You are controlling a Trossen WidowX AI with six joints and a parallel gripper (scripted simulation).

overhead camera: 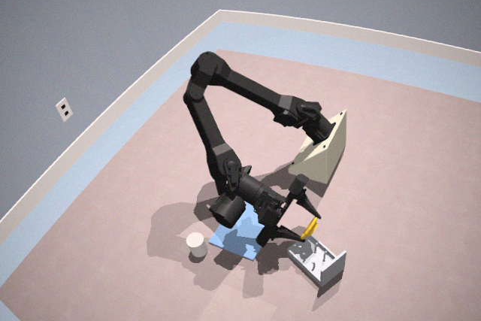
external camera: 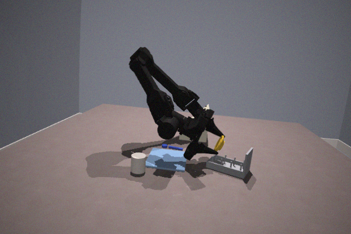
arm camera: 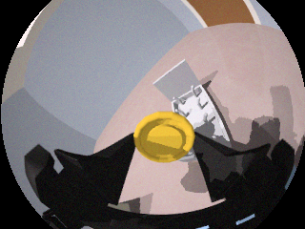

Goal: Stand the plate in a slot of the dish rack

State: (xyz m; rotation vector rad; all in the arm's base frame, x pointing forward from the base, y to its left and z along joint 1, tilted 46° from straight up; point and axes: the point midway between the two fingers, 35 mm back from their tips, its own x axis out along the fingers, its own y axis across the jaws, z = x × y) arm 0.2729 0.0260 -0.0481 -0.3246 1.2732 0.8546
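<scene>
Now: the dish rack 40 mm below my gripper tip, 40 mm ahead of it and 30 mm to the left of it. From my gripper tip the other things lie so: blue mat 180 mm to the right, 60 mm below, 30 mm ahead; then yellow plate 10 mm to the right; then blue spoon 180 mm to the right, 80 mm behind, 60 mm below.
</scene>
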